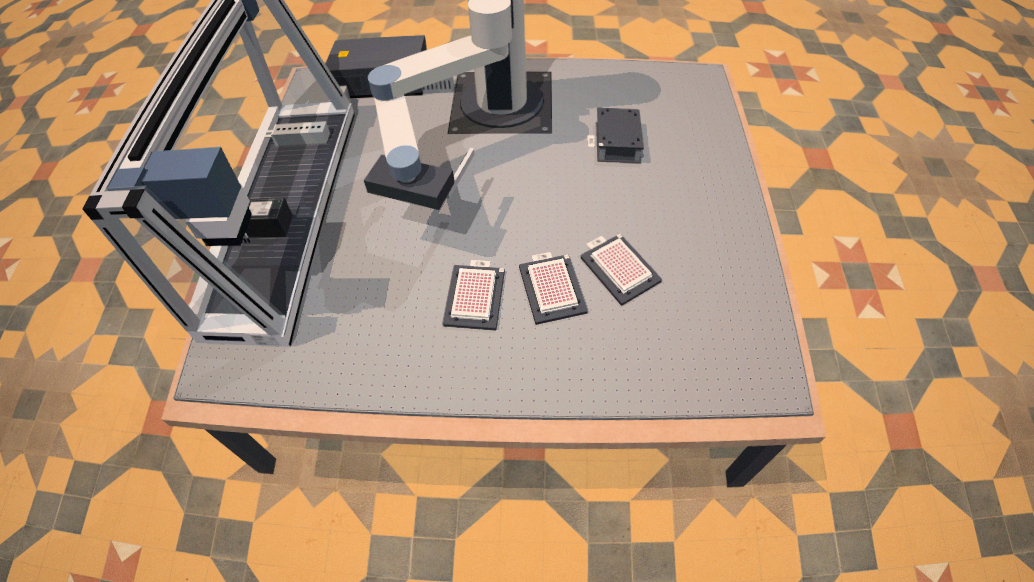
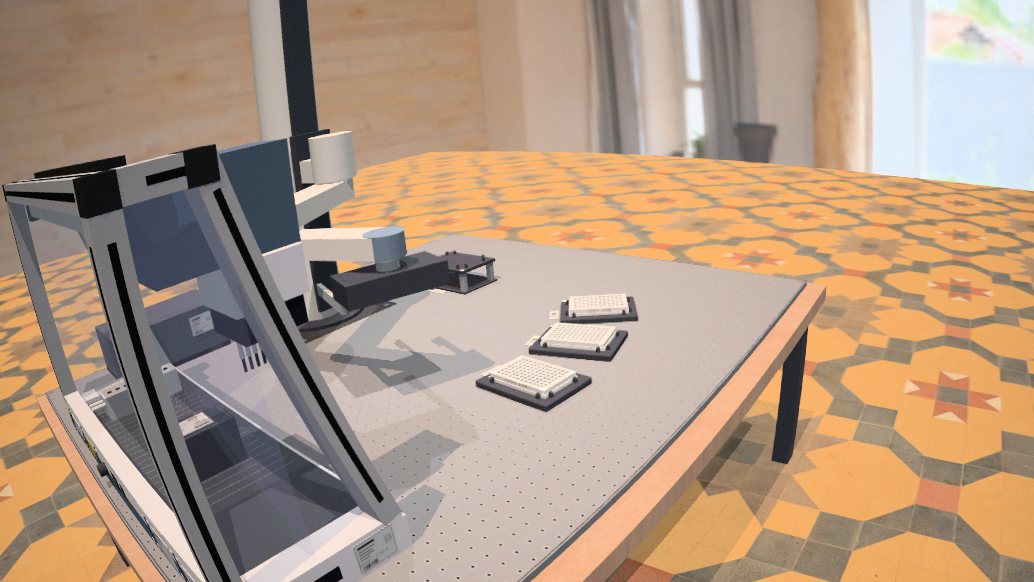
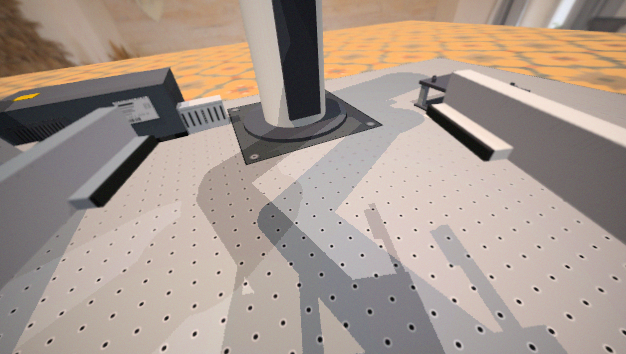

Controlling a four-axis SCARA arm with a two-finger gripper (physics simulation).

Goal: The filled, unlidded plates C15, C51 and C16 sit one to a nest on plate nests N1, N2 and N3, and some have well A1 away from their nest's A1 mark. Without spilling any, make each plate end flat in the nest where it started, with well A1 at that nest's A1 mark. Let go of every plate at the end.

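Note:
Three white plates with red wells stand apart, each flat in a dark nest: the left plate (image 1: pixel 473 293) (image 2: pixel 534 375) in its nest (image 1: pixel 470 324) (image 2: pixel 510 393), the middle plate (image 1: pixel 553 286) (image 2: pixel 578 335) in its nest (image 1: pixel 560 316) (image 2: pixel 571 354), and the right plate (image 1: pixel 624 265) (image 2: pixel 599 304) in its nest (image 1: pixel 643 287) (image 2: pixel 600 318). Each nest has a pale tag and a small white corner mark at its back edge. Plate names, nest names and the A1 corners are too small to read. My gripper (image 3: pixel 292 108) is open and empty, above the table behind and left of the nests.
A framed machine (image 1: pixel 323 209) (image 2: pixel 162 361) with a blue head stands along the left side. A raised black platform (image 1: pixel 620 127) (image 2: pixel 466 260) stands at the back right. The arm's column (image 1: pixel 515 72) (image 3: pixel 267 60) and a dark box (image 1: pixel 383 54) (image 3: pixel 100 95) are at the back.

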